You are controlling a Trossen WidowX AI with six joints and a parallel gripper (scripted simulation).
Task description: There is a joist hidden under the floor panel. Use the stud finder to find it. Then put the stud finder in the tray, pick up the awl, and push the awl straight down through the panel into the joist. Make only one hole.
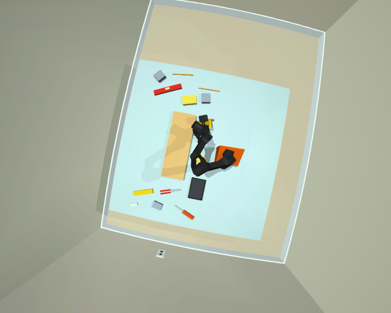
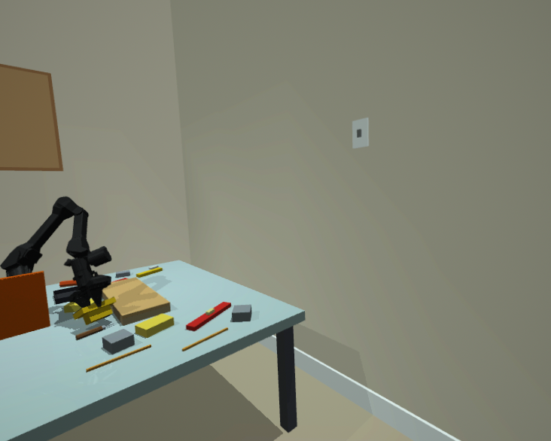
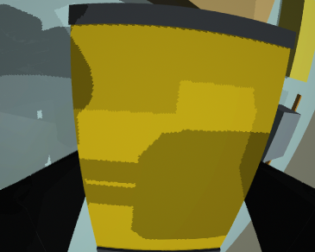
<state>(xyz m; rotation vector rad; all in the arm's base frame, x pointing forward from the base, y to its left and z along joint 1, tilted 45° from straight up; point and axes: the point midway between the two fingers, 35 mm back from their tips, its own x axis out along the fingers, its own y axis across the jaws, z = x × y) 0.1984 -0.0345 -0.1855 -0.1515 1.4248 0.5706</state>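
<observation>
Right now the awl is 1 cm ahead of my gripper tip, 4 cm to the right of it and 6 cm below it. Round my gripper tip: red level 37 cm ahead, 21 cm to the right, 5 cm below; dark tray 8 cm behind, 50 cm to the left, 5 cm below; yellow stud finder 2 cm ahead, 2 cm below.
</observation>
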